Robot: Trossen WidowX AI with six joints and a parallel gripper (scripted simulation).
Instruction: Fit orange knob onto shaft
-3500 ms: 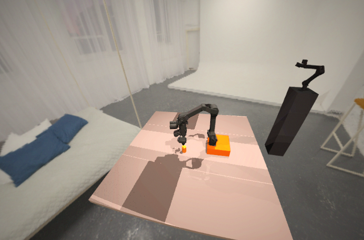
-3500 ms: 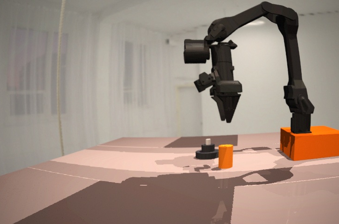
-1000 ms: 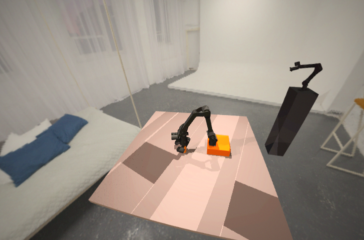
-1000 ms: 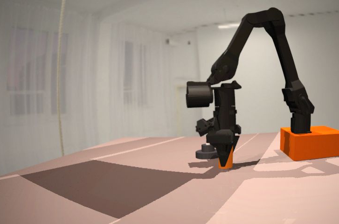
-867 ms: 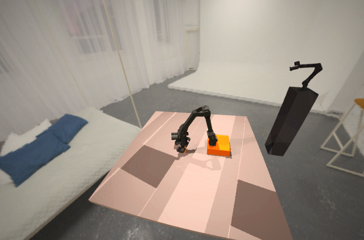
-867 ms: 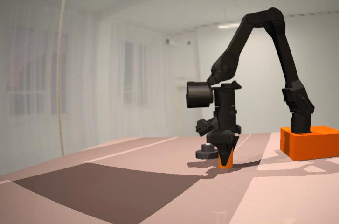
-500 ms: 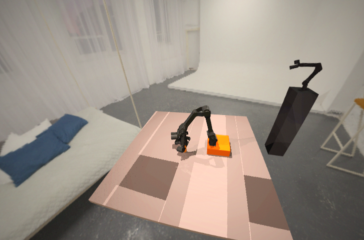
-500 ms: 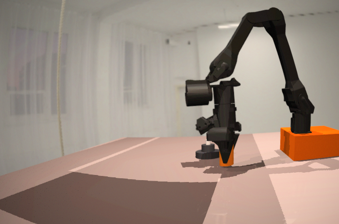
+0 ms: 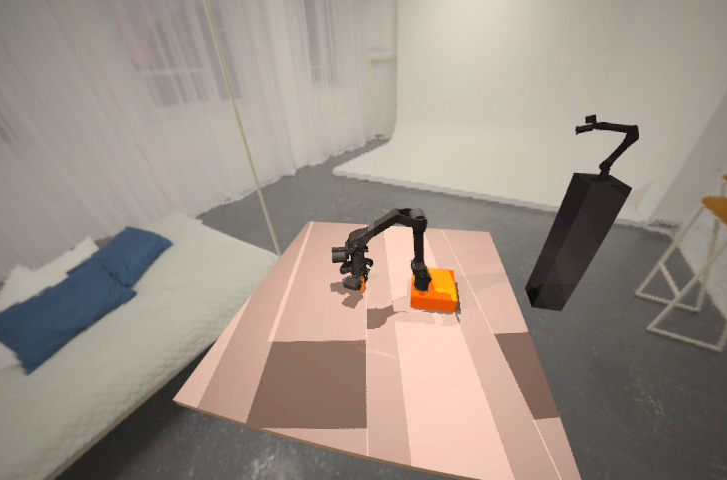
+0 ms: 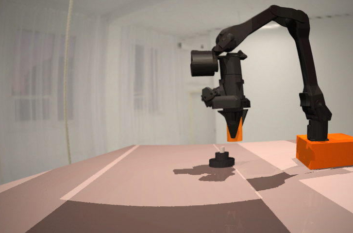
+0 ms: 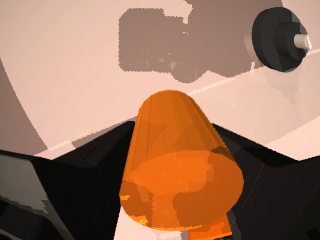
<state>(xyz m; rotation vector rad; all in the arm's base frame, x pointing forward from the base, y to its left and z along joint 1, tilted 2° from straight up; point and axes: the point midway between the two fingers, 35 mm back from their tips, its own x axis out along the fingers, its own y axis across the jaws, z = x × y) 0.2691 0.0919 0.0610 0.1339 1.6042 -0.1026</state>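
Now: gripper tip 3 cm below the orange knob. From my gripper tip the other things lie so: dark round pedestal 5 cm ahead, 16 cm to the right, 7 cm below.
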